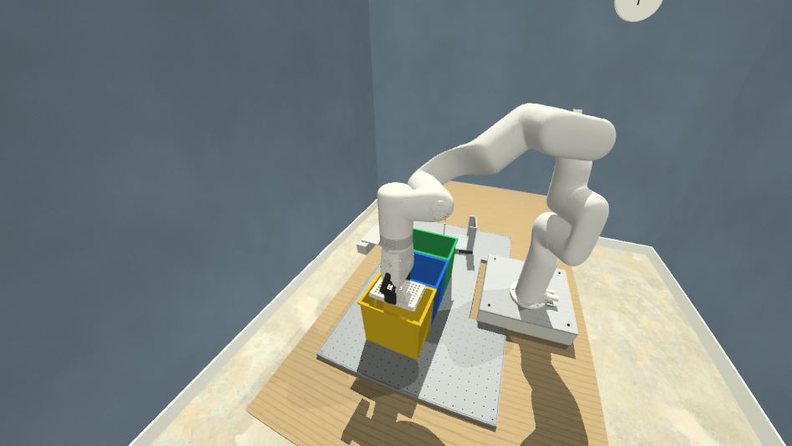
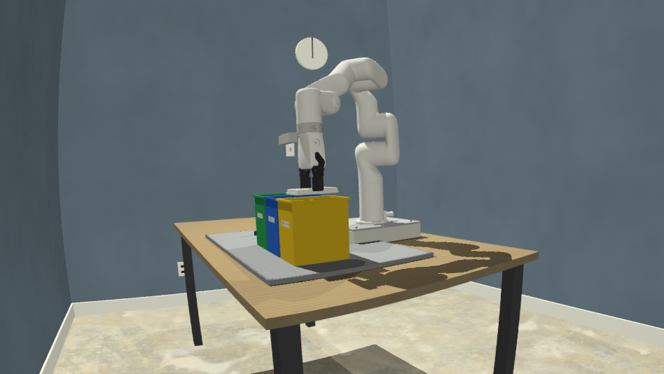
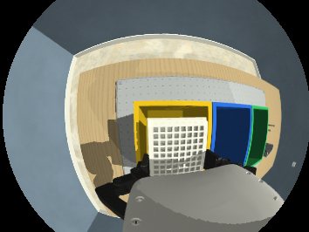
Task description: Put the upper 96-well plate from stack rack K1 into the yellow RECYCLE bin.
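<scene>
Now: hand 10 mm above the white 96-well plate. Also, from my hand: yellow bin (120 mm below); green bin (260 mm to the right, 120 mm below, 10 mm behind); blue bin (130 mm to the right, 120 mm below).
</scene>
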